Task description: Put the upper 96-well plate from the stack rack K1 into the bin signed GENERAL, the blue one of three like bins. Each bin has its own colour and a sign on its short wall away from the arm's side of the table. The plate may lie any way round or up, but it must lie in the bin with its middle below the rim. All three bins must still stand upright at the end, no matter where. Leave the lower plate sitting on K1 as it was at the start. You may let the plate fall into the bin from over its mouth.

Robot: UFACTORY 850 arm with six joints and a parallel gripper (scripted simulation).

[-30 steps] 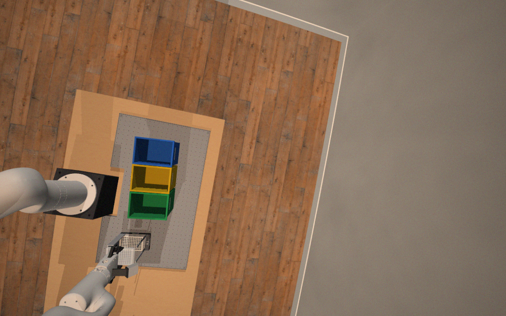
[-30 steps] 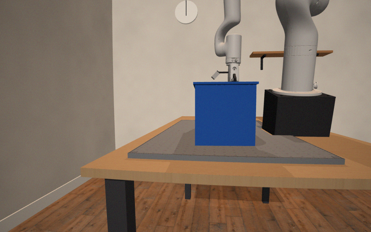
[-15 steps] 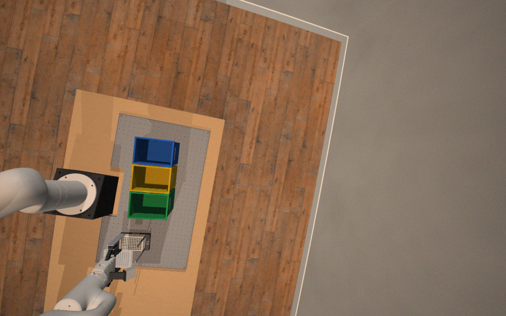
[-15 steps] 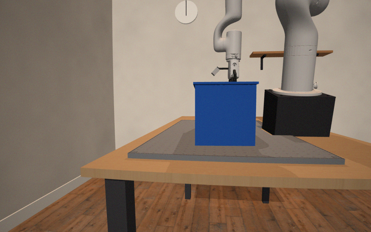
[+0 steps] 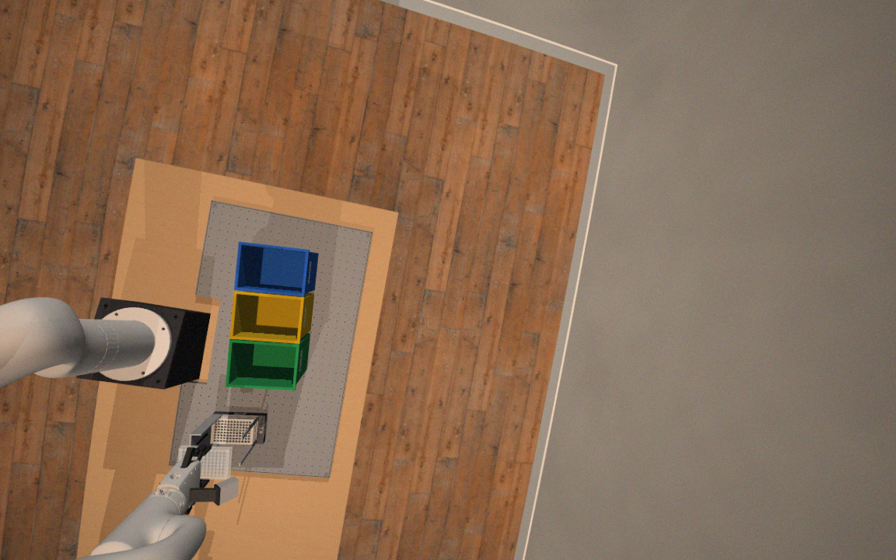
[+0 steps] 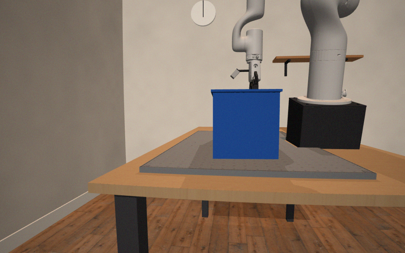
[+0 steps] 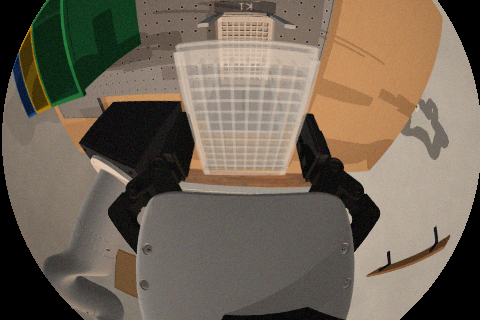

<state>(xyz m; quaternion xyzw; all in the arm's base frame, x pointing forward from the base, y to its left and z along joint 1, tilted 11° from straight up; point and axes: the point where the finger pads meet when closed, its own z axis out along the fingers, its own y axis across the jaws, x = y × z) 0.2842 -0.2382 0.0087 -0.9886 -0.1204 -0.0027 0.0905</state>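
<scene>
The blue bin is 54 cm to the left of my hand, 13 cm below it and 1 cm behind it. The rest, counted from my hand: yellow bin: 41 cm to the left, 13 cm below, 2 cm ahead; then green bin: 28 cm to the left, 13 cm below, 5 cm ahead; then 96-well plate: 1 cm below.
</scene>
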